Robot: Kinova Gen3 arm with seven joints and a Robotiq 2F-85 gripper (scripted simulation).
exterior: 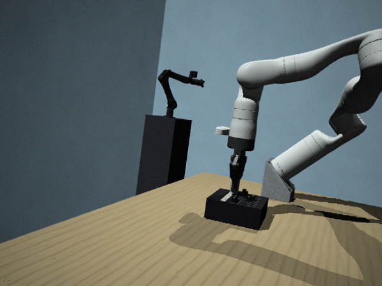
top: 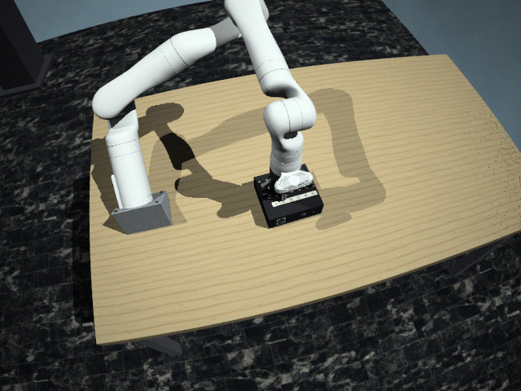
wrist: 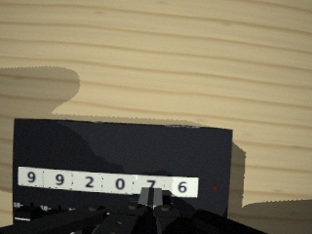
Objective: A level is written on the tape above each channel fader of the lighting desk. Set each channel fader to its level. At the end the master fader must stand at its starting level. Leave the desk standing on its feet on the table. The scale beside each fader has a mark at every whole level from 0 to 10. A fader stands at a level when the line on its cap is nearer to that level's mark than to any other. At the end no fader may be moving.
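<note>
The master cap lies 5 cm behind my hand, 1 cm to the left of it and 1 cm below it.
</note>
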